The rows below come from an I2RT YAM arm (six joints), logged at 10 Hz.
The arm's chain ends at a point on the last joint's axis. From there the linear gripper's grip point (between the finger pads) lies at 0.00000 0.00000 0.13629 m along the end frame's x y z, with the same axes.
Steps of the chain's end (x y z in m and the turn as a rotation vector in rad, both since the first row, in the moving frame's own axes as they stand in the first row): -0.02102 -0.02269 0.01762 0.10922 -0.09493 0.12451; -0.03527 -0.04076 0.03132 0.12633 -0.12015 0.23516; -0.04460 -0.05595 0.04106 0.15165 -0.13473 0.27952; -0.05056 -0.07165 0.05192 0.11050 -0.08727 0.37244; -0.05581 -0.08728 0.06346 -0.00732 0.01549 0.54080; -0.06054 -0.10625 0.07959 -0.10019 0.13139 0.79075; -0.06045 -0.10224 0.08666 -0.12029 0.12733 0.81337
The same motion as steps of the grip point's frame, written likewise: -0.03296 -0.03829 0.01620 0.10922 -0.09493 0.12451; -0.04940 -0.05964 0.02926 0.12633 -0.12015 0.23516; -0.05974 -0.07875 0.03828 0.15165 -0.13473 0.27952; -0.05937 -0.08850 0.05059 0.11050 -0.08727 0.37244; -0.05406 -0.08577 0.06344 -0.00732 0.01549 0.54080; -0.04963 -0.08733 0.07783 -0.10019 0.13139 0.79075; -0.05132 -0.08101 0.08469 -0.12029 0.12733 0.81337
